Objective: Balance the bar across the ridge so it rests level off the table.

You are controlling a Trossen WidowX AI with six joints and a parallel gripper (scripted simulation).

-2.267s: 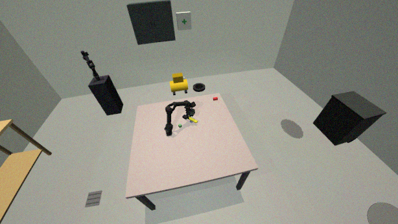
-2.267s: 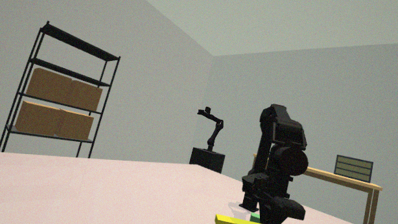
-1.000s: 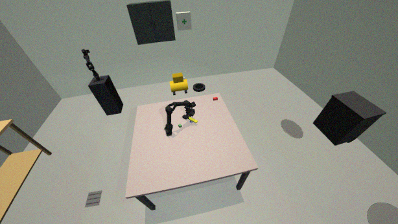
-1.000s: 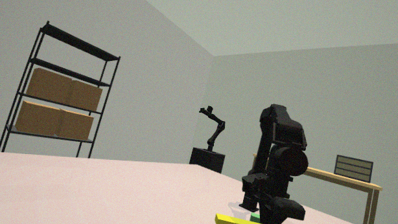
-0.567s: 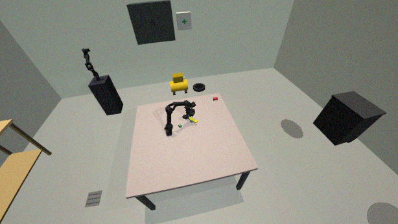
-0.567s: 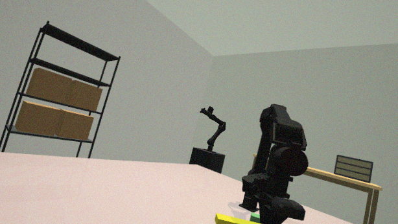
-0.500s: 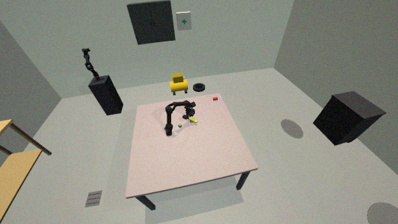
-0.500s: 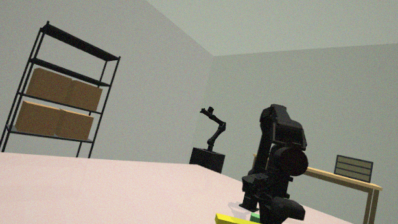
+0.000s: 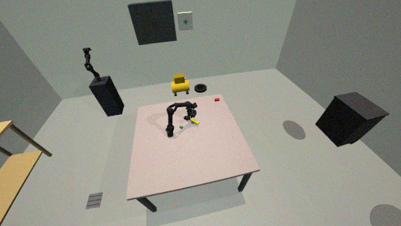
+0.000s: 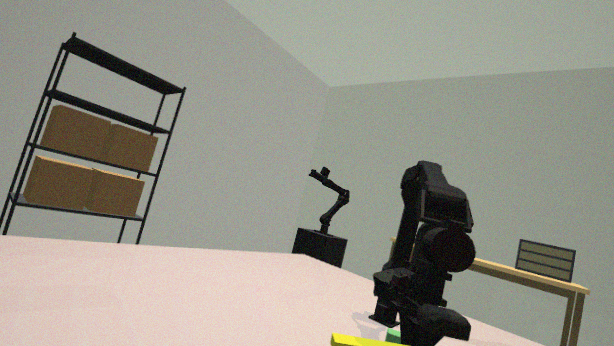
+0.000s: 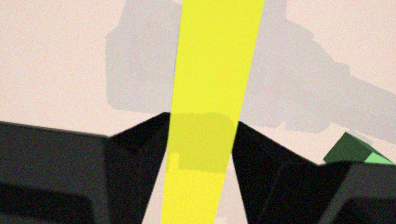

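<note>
The long yellow bar is 20 mm to the right of my gripper tip and 20 mm ahead of it. The rest, counted from my gripper tip: green ridge block 130 mm behind, 70 mm to the right, 30 mm below; then red block 460 mm ahead, 340 mm to the left, 30 mm below.
</note>
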